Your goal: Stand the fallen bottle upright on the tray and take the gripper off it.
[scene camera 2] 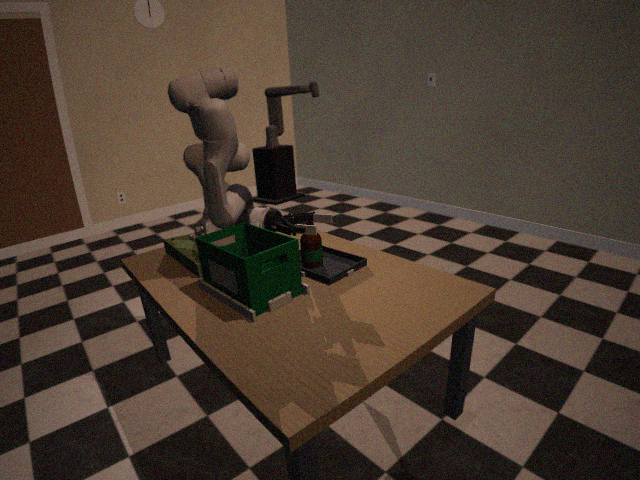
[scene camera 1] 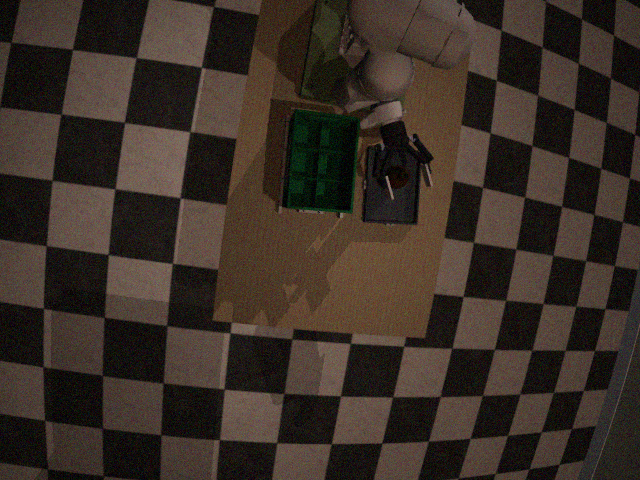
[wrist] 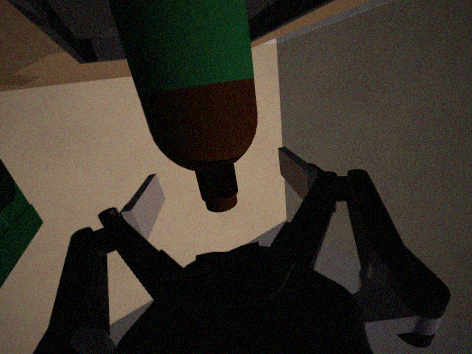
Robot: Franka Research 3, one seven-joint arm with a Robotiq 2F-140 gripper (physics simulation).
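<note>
The brown bottle (scene camera 1: 397, 177) (scene camera 2: 311, 248) (wrist: 200, 110) with a green label stands upright on the dark tray (scene camera 1: 390, 210) (scene camera 2: 342, 266), near the tray's crate side. In the wrist view its neck points down towards the gripper's palm. My gripper (scene camera 1: 408, 180) (scene camera 2: 316, 223) (wrist: 220, 173) is open and reaches in level at about the height of the bottle's top. The neck shows between the spread fingers in the wrist view, with a gap on each side. In scene camera 2 a fingertip overlaps the bottle's top. The bottle's base is partly hidden by the tray rim.
A green crate (scene camera 1: 321, 209) (scene camera 2: 276, 276) (wrist: 20, 220) with compartments stands close beside the tray, with low light-coloured strips at its foot. A flat green object (scene camera 1: 323, 41) (scene camera 2: 181, 249) lies behind it, near the arm. Another arm on a dark pedestal (scene camera 2: 275, 173) stands far back.
</note>
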